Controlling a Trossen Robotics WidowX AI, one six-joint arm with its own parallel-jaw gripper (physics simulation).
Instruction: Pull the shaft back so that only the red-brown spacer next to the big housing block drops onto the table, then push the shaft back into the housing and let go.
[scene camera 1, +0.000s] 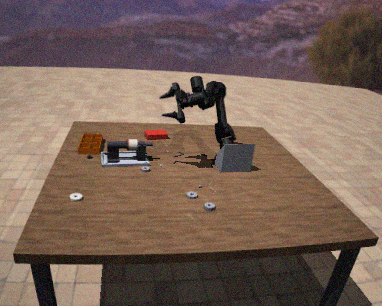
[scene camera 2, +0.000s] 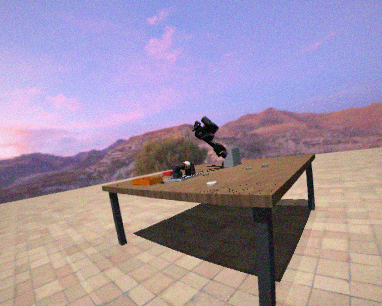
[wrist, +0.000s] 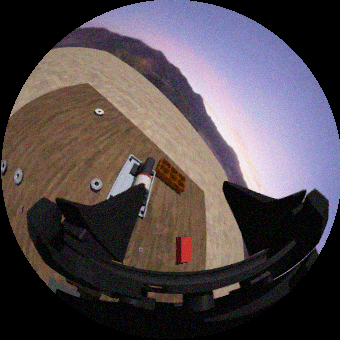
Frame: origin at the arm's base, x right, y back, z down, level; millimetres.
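Seen in the pictures: gripper, fingertip midpoint: (scene camera 1: 160, 106) (scene camera 2: 195, 134) (wrist: 184, 186); arm's base at its link origin: (scene camera 1: 228, 152) (scene camera 2: 227, 157).
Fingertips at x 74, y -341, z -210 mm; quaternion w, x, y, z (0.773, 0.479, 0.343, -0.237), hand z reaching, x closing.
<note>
Pixels of each thing's middle, then the offset from my fingertips to it. "pt": a spot on its surface instead.
- thin red-brown spacer at a spot on its surface: (wrist: 144, 175) (scene camera 1: 129, 141) pt dx +35, dy -134, dz +181 mm
- wide cream spacer at the middle of its body: (wrist: 141, 185) (scene camera 1: 133, 144) dx +46, dy -112, dz +205 mm
- dark shaft at a spot on its surface: (scene camera 1: 149, 144) pt dx +37, dy -35, dz +202 mm
- orange compartment tray at the middle of its body: (scene camera 1: 91, 143) (wrist: 171, 175) (scene camera 2: 146, 180) dx +236, dy -315, dz +267 mm
- red block at the middle of its body: (wrist: 183, 248) (scene camera 1: 156, 134) dx +353, dy +67, dz +270 mm
- white washer at the middle of its body: (scene camera 1: 75, 197) (scene camera 2: 211, 183) dx -295, dy -390, dz +280 mm
The big dark housing block (scene camera 1: 114, 152) (wrist: 135, 170) stands on a pale base plate (scene camera 1: 125, 164) (wrist: 118, 184). A thin red-brown spacer (scene camera 1: 128, 145) (wrist: 144, 175) shows as a narrow band on the housing side of a wide cream spacer (scene camera 1: 133, 144) (scene camera 2: 187, 163) (wrist: 143, 180). The dark shaft (scene camera 1: 149, 144) sticks out to the right past the cream spacer in the first scene view. My gripper (scene camera 1: 162, 105) (scene camera 2: 195, 127) (wrist: 184, 186) is open and empty, high above the table and apart from the shaft. My left finger hides part of the assembly in the wrist view.
An orange compartment tray (scene camera 1: 89, 152) (scene camera 2: 147, 181) stands beside the housing end. A red block (scene camera 1: 156, 134) (wrist: 185, 250) lies behind the assembly. A white washer (scene camera 1: 71, 197) (scene camera 2: 211, 183) and several grey washers lie on the table. A grey wedge (scene camera 1: 237, 157) (scene camera 2: 232, 157) stands by the arm's base.
</note>
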